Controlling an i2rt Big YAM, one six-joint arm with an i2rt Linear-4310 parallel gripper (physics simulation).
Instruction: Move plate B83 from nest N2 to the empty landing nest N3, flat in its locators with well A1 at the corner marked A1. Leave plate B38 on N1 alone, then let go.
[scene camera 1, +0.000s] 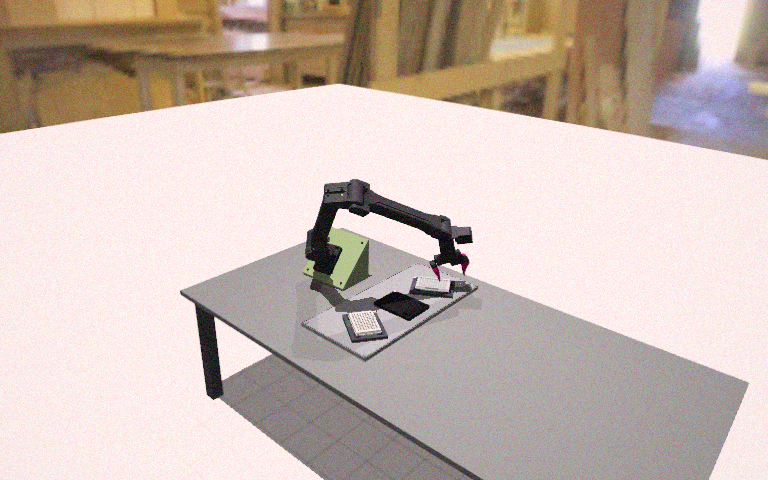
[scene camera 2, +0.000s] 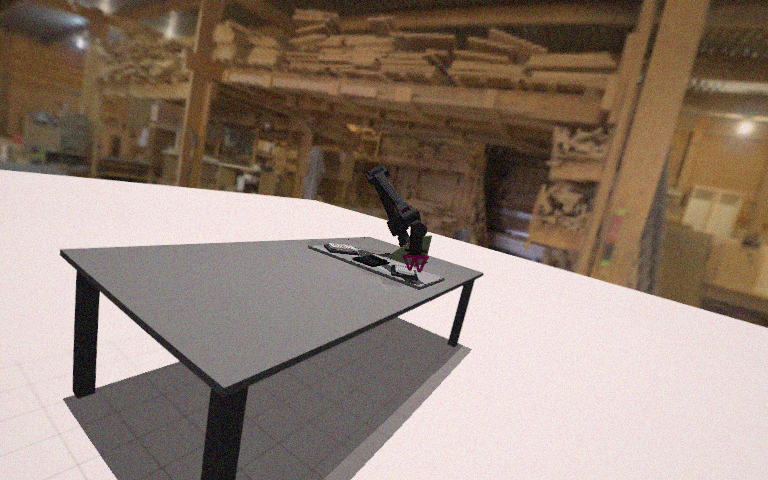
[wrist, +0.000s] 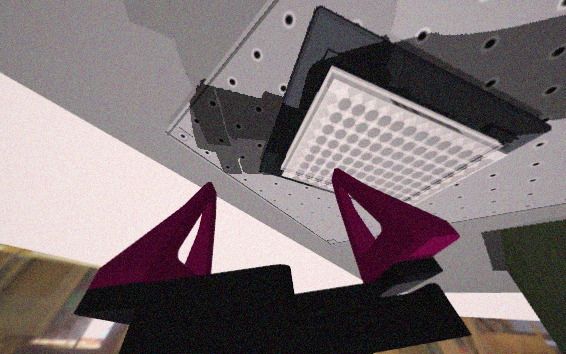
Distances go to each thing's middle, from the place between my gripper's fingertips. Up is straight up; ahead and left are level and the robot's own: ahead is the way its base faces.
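Labels:
Black holder (scene camera 1: 395, 302): my gripper 6 cm past it, 25 cm to the left of it, 3 cm above it.

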